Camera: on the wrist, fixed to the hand. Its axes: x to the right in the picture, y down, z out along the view.
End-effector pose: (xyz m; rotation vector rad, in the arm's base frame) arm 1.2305 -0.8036 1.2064 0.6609 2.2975 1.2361
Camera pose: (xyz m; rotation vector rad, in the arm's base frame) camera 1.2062 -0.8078 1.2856 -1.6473 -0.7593 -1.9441
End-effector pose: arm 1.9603 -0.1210 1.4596 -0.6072 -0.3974 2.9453
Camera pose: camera 1.9761 -0.1654 1.3913 0.8779 0.4535 -1.3243
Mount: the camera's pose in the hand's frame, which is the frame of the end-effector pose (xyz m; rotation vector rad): 0.0041 0.0606 -0.0565 -0.6278 0.3683 1.5965
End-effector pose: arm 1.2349 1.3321 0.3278 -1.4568 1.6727 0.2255
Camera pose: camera 1.1550 1.3110 0.3347 0.1202 -2.6981 -1.3893
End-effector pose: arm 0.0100 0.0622 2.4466 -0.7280 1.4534 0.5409
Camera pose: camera -0.0724 0.0620 2.4372 0.0743 2.0419 2.2261
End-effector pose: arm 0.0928 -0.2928 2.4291 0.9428 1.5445 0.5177
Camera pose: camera 0.0553 -0.2445 2.4851 1.4478 0.4815 2.2120
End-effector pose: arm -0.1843 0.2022 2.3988 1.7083 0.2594 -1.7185
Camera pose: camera -0.1029 0.1890 2.4080 1.0587 -0.3344 -0.1010
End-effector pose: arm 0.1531 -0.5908 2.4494 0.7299 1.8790 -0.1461
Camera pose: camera 0.1401 -0.5165 2.4838 1.5888 1.0205 1.5588
